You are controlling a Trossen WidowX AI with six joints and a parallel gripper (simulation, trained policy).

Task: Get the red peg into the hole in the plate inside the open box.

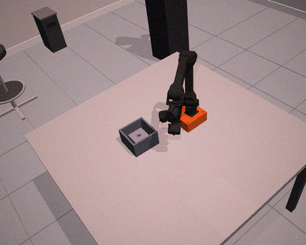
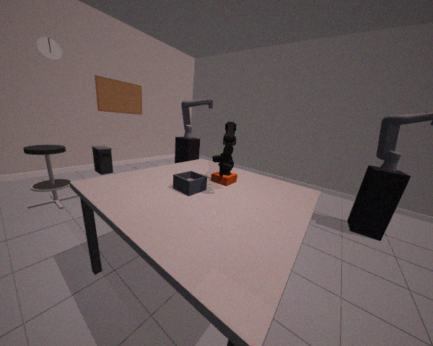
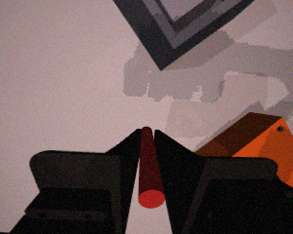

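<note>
The dark grey box lies 16 cm to the right of my gripper tip, 11 cm ahead of it and 9 cm below it. Also, from my gripper tip: red peg 2 cm above, 1 cm to the left, 1 cm behind.
</note>
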